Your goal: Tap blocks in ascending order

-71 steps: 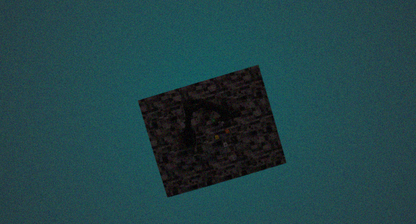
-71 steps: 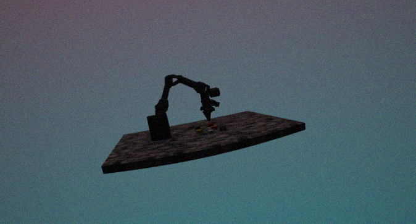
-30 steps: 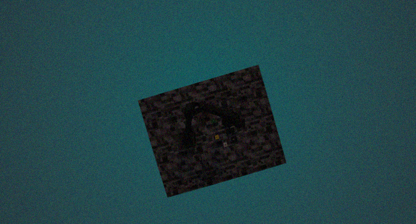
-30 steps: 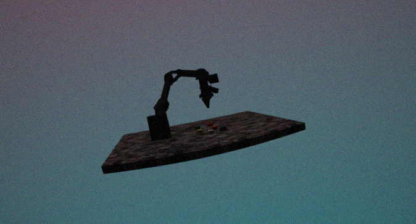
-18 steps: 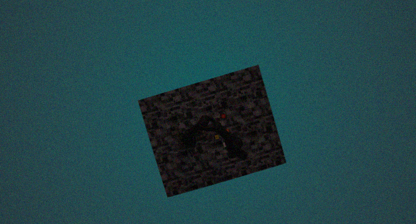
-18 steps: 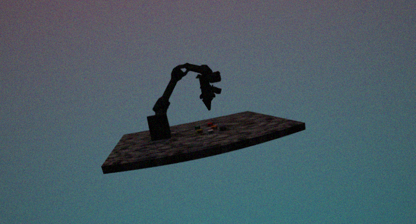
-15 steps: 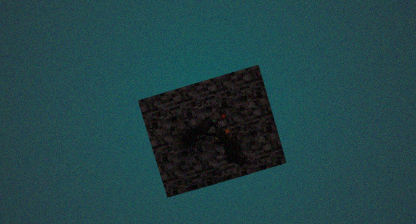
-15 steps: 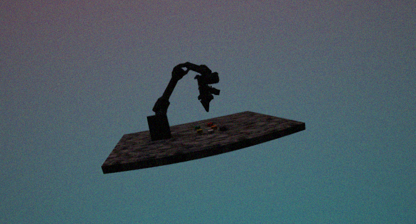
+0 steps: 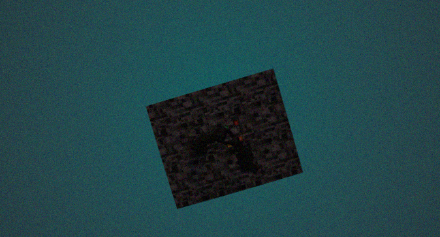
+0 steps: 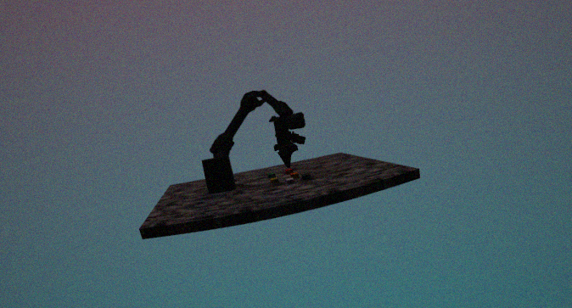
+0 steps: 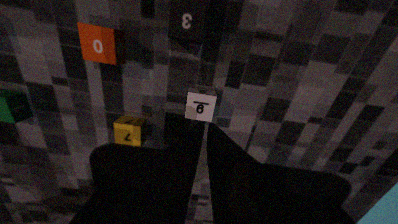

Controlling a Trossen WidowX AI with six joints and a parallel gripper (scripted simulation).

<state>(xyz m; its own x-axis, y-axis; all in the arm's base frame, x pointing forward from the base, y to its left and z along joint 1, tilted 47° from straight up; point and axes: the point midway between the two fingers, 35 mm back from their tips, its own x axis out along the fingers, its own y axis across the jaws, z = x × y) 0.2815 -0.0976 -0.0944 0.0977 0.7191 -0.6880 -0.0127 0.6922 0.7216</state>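
My gripper tip is now 60 mm above the white block. Also, from my gripper tip: yellow block (90 mm to the left, 60 mm below, 60 mm behind); then black block (80 mm ahead, 60 mm below, 30 mm to the left); then orange block (110 mm to the left, 60 mm below, 40 mm ahead).
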